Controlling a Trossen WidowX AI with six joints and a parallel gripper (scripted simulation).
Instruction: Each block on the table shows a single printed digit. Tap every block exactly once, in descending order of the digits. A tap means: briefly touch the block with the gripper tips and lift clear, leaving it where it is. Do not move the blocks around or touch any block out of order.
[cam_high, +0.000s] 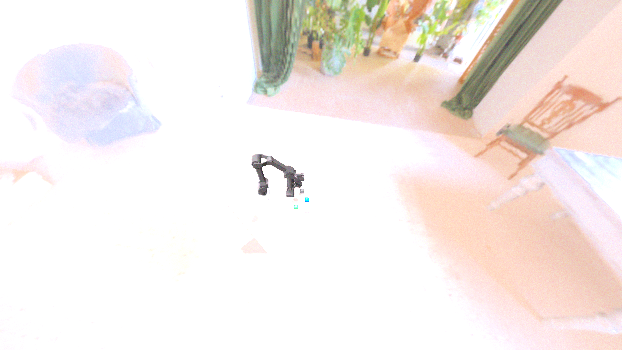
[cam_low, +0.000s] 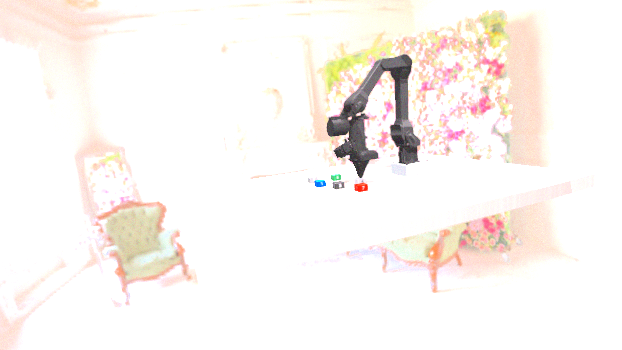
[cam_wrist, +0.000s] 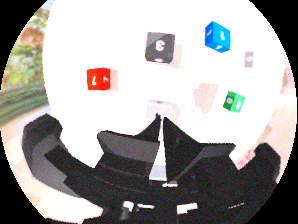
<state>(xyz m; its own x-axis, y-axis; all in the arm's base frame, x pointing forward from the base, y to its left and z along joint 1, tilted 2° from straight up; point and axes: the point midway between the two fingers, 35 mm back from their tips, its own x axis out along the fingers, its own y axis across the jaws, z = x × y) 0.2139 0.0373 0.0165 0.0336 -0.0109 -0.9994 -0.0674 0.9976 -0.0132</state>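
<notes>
Now: gripper tip 140 mm short of the blue block, 60 mm to the left of it and 10 mm above it. Also, from my gripper tip: green block: 130 mm to the right, 50 mm ahead, 10 mm below; red block: 110 mm to the left, 40 mm ahead, 10 mm below.
</notes>
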